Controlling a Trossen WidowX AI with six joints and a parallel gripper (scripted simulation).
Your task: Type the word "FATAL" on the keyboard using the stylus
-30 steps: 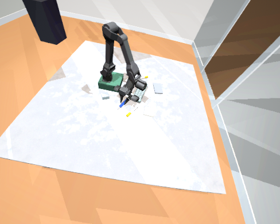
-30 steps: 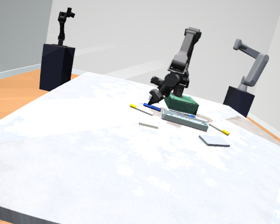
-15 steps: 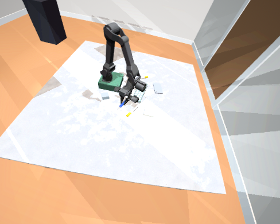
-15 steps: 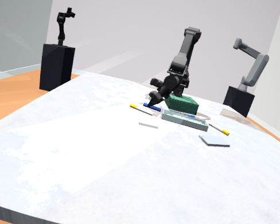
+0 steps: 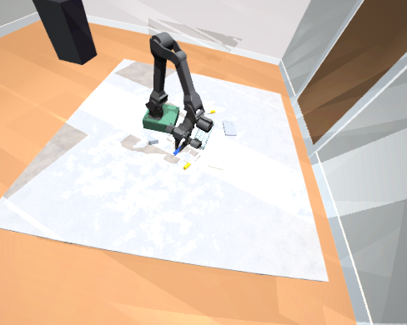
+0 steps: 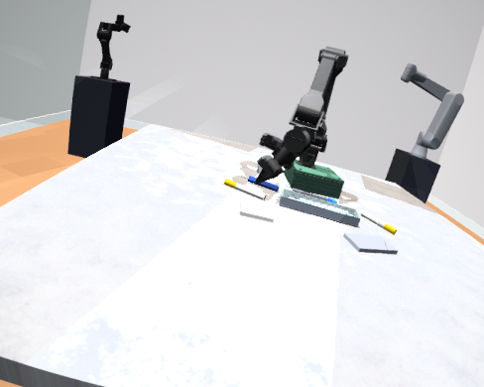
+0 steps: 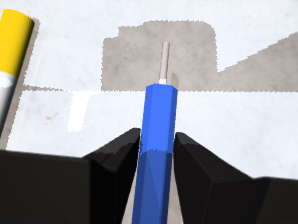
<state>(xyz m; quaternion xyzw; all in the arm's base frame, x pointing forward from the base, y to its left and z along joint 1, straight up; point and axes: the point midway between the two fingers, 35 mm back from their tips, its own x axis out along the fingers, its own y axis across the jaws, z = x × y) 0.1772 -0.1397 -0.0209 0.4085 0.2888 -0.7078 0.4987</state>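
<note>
Right now my gripper tip is 1 cm to the left of the blue stylus. Round my gripper tip: grey stylus tip (2 cm behind, 4 cm to the right); small grey block (14 cm behind, 3 cm to the left); white block (21 cm ahead, 1 cm below).
</note>
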